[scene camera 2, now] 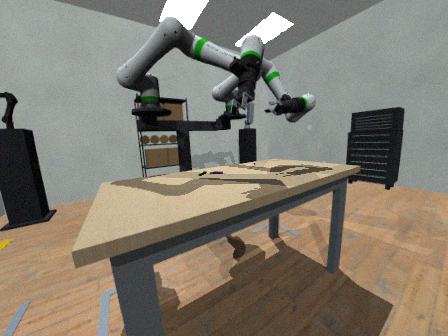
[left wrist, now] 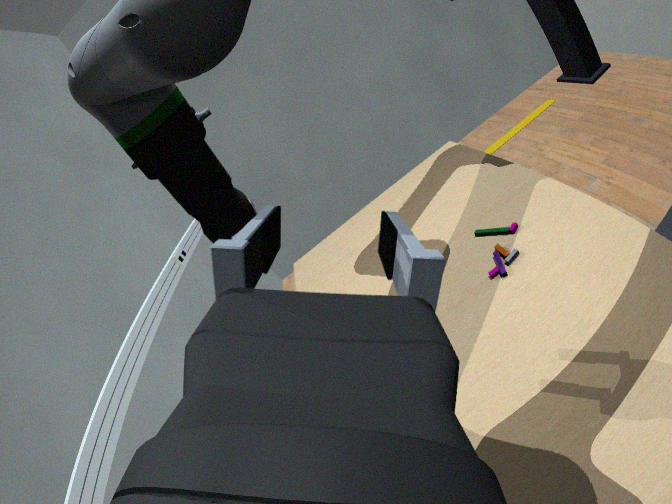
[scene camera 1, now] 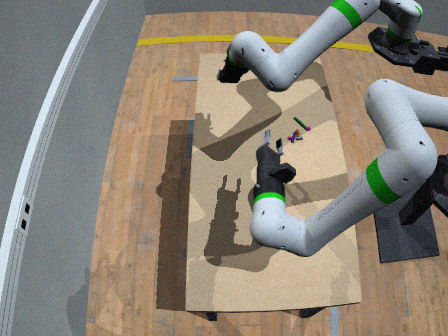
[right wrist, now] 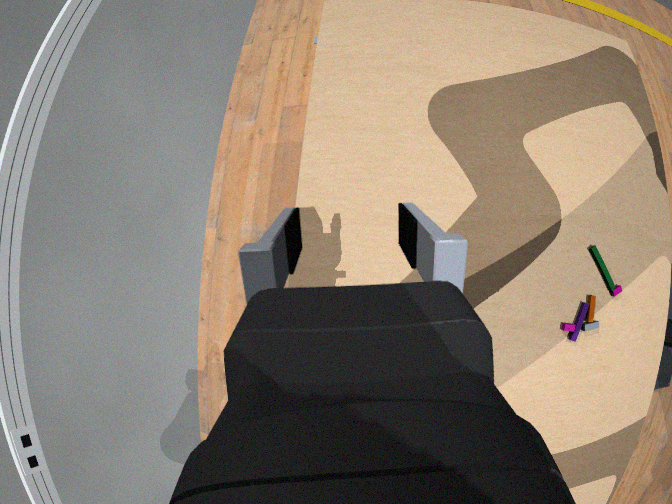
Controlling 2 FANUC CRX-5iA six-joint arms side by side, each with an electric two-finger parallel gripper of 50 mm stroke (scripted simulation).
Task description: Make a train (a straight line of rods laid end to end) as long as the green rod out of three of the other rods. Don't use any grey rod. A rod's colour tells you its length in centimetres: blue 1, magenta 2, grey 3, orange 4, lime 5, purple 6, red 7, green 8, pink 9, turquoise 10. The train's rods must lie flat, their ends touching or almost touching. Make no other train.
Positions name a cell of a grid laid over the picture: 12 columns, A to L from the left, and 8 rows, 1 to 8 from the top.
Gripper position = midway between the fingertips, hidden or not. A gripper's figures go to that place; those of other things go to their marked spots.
Labels:
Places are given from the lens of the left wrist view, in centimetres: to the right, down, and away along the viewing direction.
left gripper (left wrist: F4): 0, -1, 16
right gripper (left wrist: E4): -14, -1, 52

